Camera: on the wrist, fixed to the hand. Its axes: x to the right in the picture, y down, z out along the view.
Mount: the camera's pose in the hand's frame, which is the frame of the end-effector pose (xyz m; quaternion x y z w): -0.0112 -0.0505 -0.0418 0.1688 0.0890 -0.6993 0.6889
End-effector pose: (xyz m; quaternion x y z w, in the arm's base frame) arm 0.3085 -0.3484 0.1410 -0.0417 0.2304 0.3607 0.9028
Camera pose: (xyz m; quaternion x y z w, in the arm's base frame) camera 0.3191 -0.4028 0.1042 -0.0696 0.2708 -0.4254 0.8607
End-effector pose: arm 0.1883 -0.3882 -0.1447 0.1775 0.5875 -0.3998 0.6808
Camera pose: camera 0.1229 -0.3859 -0.1329 -0.1381 0.5220 -0.8349 0.1072
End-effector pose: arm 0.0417 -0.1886 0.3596 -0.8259 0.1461 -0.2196 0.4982
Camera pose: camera 0.0119 -0.1919 0.4190 -0.5675 -0.4697 -0.5979 0.3161
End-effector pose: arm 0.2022 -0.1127 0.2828 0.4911 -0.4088 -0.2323 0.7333
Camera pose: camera 0.2336 -0.1029 0.2250 0.7686 0.0879 -0.5601 0.2962
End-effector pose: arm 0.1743 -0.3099 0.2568 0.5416 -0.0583 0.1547 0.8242
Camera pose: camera 0.1768 -0.2924 0.1927 0.5392 0.4380 -0.4117 0.5897
